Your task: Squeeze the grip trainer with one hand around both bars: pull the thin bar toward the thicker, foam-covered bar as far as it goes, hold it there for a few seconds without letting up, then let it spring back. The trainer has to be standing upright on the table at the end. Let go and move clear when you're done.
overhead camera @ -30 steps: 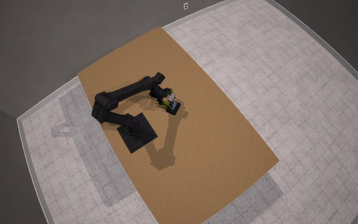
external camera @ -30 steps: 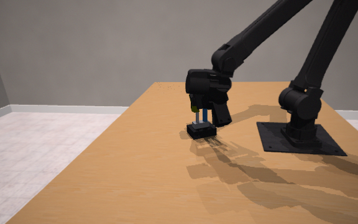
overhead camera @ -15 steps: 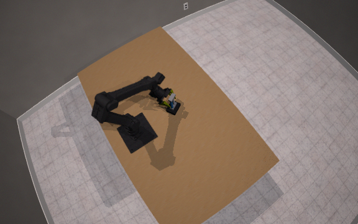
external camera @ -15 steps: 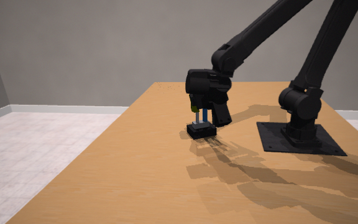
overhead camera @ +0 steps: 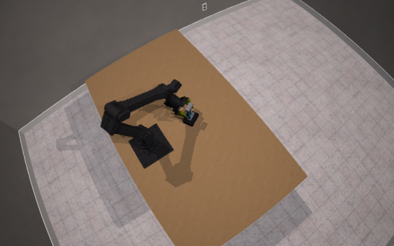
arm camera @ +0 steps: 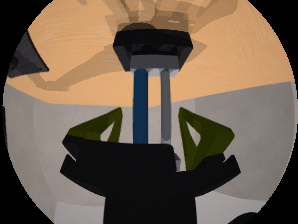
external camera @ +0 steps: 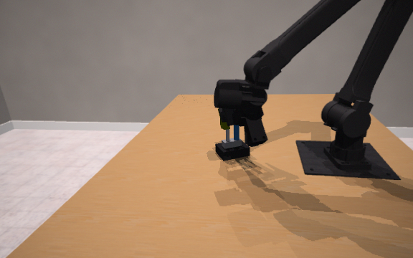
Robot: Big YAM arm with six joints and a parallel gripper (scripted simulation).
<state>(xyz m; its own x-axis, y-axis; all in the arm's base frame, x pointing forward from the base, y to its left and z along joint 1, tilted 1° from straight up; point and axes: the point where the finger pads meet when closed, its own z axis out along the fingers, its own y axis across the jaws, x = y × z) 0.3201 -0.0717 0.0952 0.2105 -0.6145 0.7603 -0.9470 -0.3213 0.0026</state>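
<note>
Right now my hand is 1 cm short of the grip trainer and 1 cm above it. The rest, counted from my hand: thin grey bar (2 cm ahead, 1 cm to the left).
</note>
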